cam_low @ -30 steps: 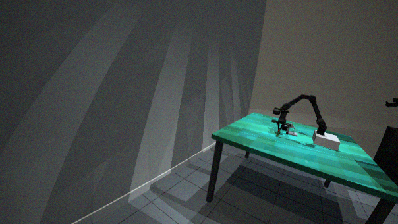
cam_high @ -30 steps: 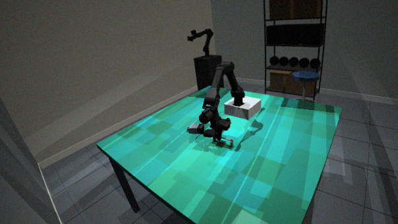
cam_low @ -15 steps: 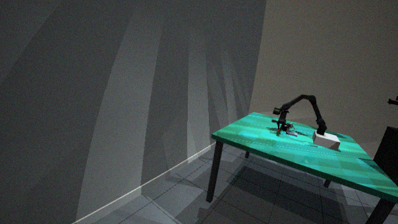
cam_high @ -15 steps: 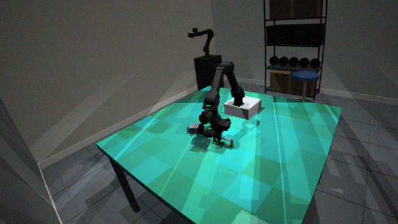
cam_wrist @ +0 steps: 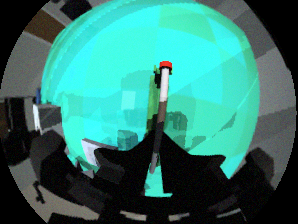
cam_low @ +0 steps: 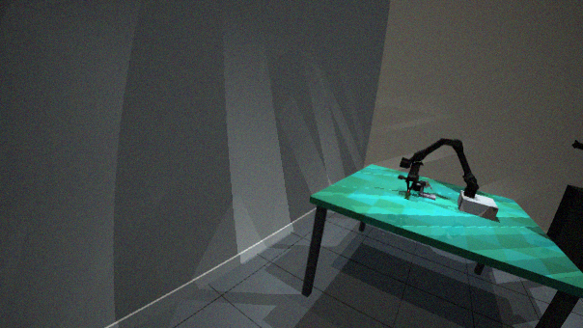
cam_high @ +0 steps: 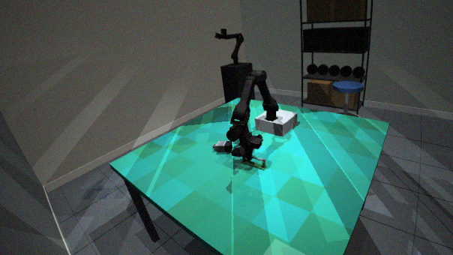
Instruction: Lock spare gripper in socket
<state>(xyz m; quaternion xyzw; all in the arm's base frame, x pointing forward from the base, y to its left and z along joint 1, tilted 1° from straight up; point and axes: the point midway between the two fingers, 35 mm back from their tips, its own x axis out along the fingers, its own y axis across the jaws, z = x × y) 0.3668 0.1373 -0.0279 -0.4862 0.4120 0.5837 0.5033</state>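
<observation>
Right now my gripper tip is 2 cm to the right of the olive mount. The rest, counted from my gripper tip: spare gripper (23 cm to the right); then grey mount (11 cm to the right, 9 cm behind, 3 cm above).
</observation>
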